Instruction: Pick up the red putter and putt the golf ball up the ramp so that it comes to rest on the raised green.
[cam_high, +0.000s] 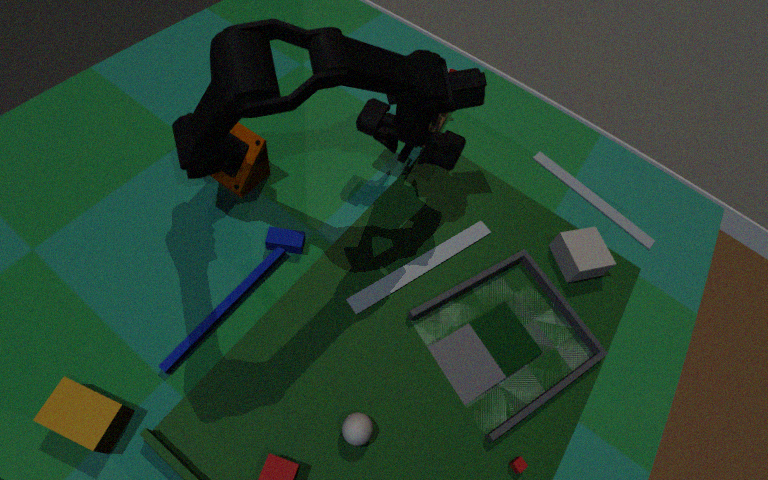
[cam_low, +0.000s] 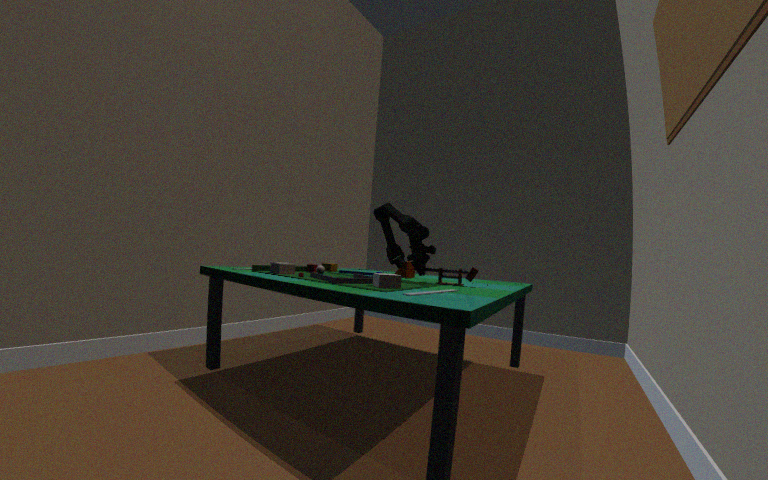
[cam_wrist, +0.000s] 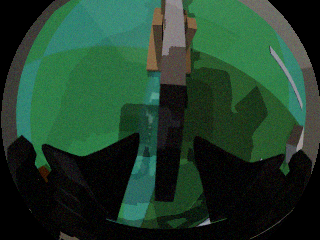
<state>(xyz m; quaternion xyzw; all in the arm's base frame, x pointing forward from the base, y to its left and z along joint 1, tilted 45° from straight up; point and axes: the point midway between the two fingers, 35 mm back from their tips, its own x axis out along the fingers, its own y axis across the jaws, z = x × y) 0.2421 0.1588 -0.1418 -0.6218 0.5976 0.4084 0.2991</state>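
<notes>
The red putter is 110 mm to the left of my gripper tip, 30 mm above it and 20 mm behind it. The rest, counted from my gripper tip: white golf ball 450 mm to the right, 210 mm ahead, 10 mm below; yellow block 650 mm to the right, 90 mm behind, 10 mm below; wooden stand 130 mm to the left, 20 mm behind.
</notes>
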